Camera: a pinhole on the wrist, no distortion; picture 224 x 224 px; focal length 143.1 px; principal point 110.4 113.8 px. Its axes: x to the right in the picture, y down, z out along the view. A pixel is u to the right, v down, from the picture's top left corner.
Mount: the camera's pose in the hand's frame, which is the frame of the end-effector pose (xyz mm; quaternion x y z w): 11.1 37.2 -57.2 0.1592 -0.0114 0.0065 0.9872
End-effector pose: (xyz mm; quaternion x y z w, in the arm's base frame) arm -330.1 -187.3 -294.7 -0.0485 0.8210 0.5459 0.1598
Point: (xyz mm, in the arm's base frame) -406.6 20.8 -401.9
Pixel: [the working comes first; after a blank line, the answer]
In the camera's frame: 121.0 54.9 261.9

177 144
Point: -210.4 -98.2 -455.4
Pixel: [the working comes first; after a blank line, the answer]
In the camera's frame: -61.2 -94.5 264.9

77 63
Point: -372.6 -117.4 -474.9
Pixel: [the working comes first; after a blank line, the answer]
In the camera's frame: 95.3 -95.6 214.2

174 50
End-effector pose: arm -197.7 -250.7 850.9 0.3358 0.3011 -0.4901 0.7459
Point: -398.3 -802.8 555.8
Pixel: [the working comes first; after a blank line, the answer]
In the camera's frame: 445.8 -338.6 414.1

outside the picture
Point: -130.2 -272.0 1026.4
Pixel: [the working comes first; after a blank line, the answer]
In the camera's frame: -108.5 113.2 161.7

14 214
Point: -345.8 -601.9 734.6
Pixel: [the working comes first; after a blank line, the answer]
In the camera's frame: 218.4 -212.3 328.1

206 21
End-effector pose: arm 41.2 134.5 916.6 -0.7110 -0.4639 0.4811 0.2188
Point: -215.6 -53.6 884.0
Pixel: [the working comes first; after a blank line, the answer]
In the camera's frame: -178.8 68.4 324.3

31 144
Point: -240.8 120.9 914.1
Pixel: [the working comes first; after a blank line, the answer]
In the camera's frame: -45.6 -49.3 344.4

91 93
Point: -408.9 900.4 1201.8
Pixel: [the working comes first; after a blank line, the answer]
In the camera's frame: 468.0 -713.2 463.2

outside the picture
